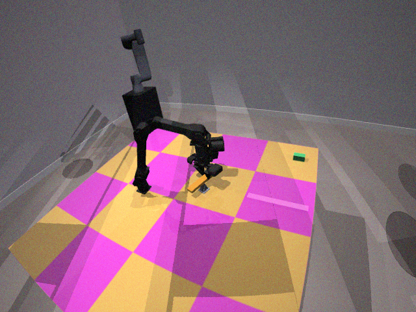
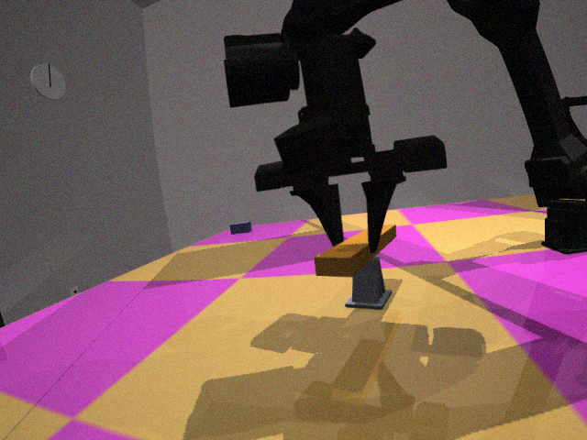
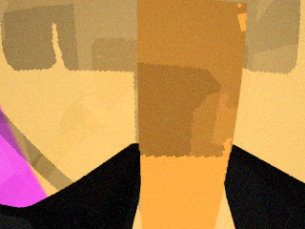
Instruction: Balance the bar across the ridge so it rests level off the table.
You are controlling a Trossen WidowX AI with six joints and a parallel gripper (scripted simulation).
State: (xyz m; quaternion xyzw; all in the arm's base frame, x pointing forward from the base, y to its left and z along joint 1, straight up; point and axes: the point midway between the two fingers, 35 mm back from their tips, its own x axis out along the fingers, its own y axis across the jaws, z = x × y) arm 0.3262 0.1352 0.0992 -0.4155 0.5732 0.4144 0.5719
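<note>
My gripper tip is 10 mm past the orange bar and 30 mm to the left of it. Also, from my gripper tip: dark blue block: 410 mm ahead, 640 mm to the right, 50 mm below; green block: 410 mm ahead, 360 mm to the left, 50 mm below.
</note>
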